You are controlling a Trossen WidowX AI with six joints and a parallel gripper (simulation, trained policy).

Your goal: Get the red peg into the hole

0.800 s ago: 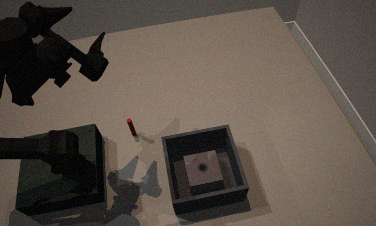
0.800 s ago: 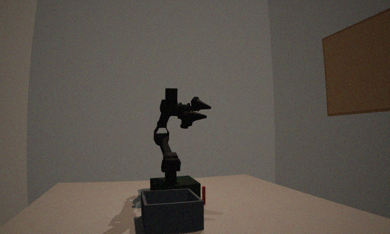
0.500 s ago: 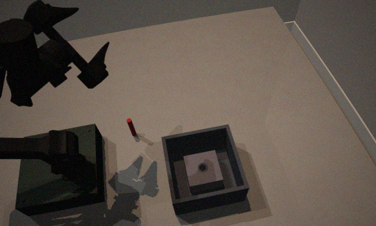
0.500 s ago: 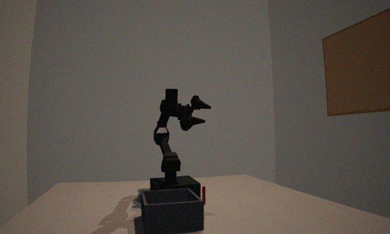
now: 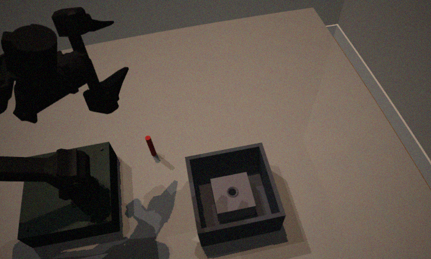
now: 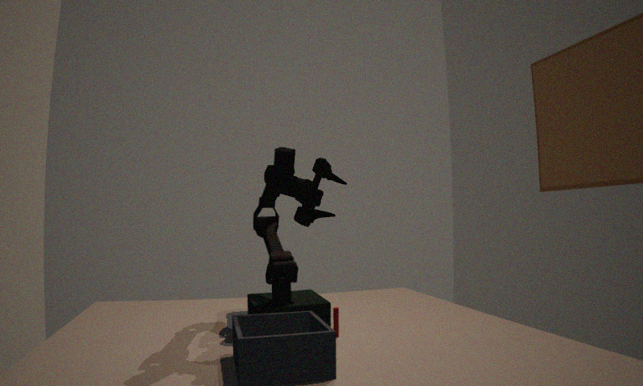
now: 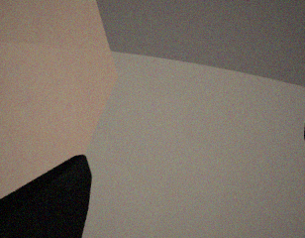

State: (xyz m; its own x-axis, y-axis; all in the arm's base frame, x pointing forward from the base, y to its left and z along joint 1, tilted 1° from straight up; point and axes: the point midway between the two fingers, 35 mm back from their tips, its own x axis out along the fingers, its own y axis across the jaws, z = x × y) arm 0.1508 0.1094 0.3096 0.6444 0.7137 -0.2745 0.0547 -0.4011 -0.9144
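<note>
Now: gripper tip 33 cm above the red peg, 1 cm to the left of it and 1 cm past it. Round my gripper tip: grey plate (32 cm below, 20 cm to the right, 17 cm ahead); grey box (34 cm below, 20 cm to the right, 17 cm ahead).
</note>
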